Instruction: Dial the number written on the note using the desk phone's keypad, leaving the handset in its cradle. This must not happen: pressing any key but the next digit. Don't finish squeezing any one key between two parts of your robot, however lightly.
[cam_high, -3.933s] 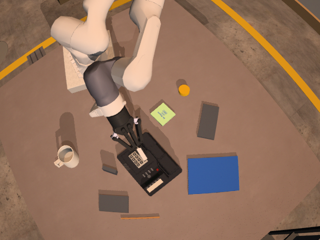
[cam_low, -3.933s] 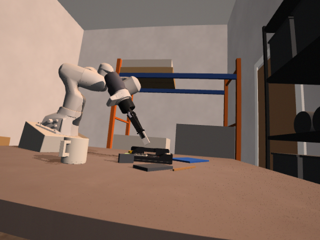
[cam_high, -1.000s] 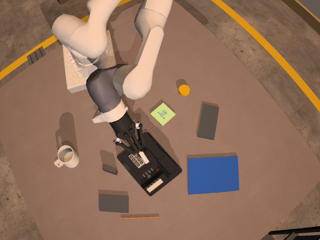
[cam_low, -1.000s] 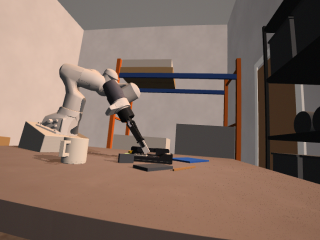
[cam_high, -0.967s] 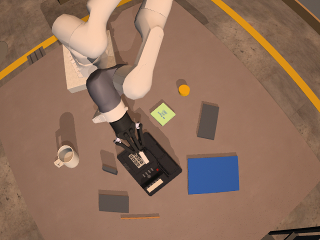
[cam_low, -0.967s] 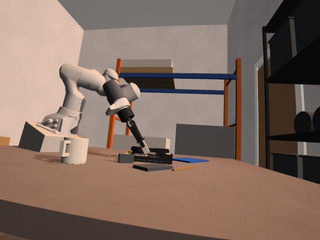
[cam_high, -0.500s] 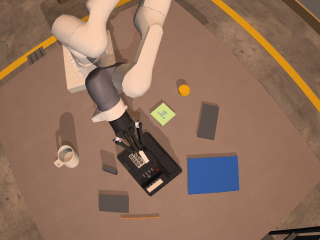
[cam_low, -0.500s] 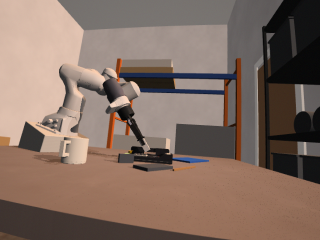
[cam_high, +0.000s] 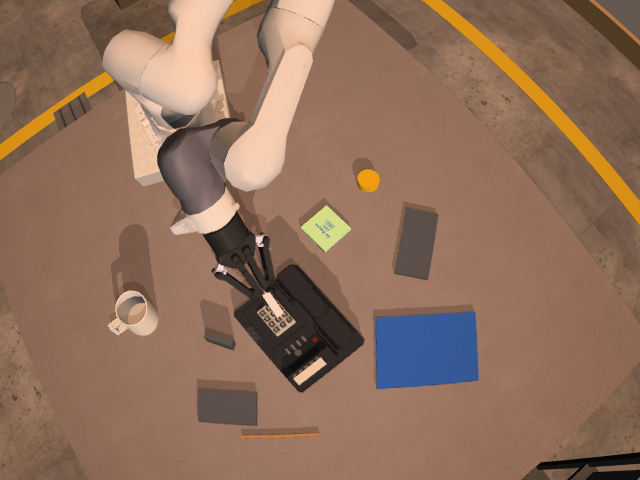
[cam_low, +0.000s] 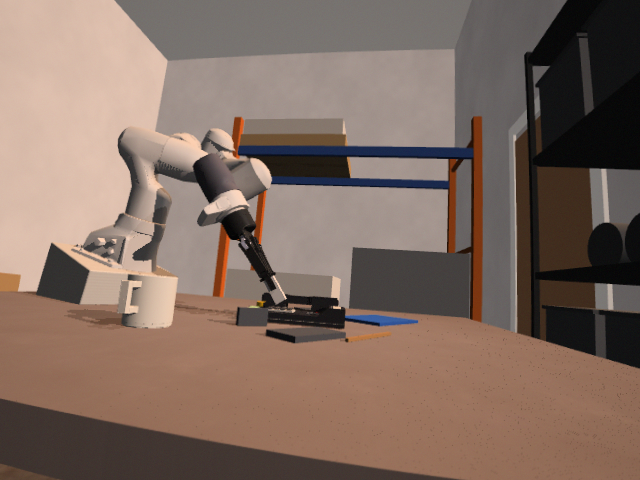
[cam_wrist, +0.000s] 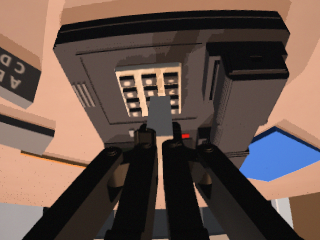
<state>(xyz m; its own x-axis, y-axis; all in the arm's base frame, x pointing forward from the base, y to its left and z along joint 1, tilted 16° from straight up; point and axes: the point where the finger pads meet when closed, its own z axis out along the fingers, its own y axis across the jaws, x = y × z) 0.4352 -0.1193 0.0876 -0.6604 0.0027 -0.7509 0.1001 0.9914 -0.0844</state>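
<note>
Now: hand 6 cm short of the handset, 6 cm to the right of it and 3 cm above it. From my hand the other things lie so: pencil 21 cm ahead, 18 cm to the right, 7 cm below; then grey block 3 cm behind, 13 cm to the right, 5 cm below; then note 6 cm behind, 21 cm to the left, 7 cm below.
</note>
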